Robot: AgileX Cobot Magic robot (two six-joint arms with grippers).
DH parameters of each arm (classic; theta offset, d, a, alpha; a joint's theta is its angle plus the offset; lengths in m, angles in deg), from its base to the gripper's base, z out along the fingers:
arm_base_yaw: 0 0.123 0 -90
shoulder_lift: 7.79 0 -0.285 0
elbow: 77.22 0 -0.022 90
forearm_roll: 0 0.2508 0 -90
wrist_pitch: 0 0 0.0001 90
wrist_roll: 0 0.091 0 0
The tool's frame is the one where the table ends.
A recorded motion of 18 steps. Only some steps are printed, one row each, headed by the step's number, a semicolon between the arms.
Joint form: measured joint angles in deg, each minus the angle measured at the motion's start. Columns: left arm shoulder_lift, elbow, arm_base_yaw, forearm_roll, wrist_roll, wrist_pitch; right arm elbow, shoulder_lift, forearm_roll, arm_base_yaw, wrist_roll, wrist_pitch.
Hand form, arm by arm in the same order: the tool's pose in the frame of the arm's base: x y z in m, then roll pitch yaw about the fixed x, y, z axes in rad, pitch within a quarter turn. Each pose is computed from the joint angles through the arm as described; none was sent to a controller.
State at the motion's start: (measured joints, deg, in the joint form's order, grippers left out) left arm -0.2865 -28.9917 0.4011 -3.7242 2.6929 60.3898; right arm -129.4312 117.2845 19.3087 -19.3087 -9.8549 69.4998
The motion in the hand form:
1: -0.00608 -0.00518 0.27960 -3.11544 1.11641 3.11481; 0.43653 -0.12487 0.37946 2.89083 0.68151 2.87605
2: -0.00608 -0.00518 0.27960 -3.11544 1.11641 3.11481; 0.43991 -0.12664 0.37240 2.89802 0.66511 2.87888
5: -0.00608 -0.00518 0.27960 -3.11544 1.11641 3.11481; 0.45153 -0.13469 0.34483 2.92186 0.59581 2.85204
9: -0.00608 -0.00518 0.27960 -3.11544 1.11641 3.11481; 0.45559 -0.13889 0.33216 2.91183 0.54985 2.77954
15: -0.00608 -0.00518 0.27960 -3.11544 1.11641 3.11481; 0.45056 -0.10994 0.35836 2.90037 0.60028 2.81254
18: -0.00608 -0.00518 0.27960 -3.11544 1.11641 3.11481; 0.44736 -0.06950 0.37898 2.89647 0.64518 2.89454
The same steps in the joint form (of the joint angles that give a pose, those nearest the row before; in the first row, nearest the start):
1: 0.00 0.00 0.00 0.00 0.00 0.00; 0.00 0.46 -1.20 0.00 0.00 0.00
2: 0.00 0.00 0.00 0.00 0.00 0.00; 0.00 1.32 -1.60 0.00 0.00 0.06
5: 0.00 0.00 0.00 0.00 0.00 0.00; 0.00 4.58 -4.24 0.00 2.18 0.11
9: 0.00 0.00 0.00 0.00 0.00 0.00; 0.00 6.02 -6.07 0.00 6.47 0.34
15: 0.00 0.00 0.00 0.00 0.00 0.00; 0.00 2.81 -6.24 3.21 7.62 0.40
18: 0.00 0.00 0.00 0.00 0.00 0.00; 0.00 0.23 -6.19 8.02 7.62 0.40

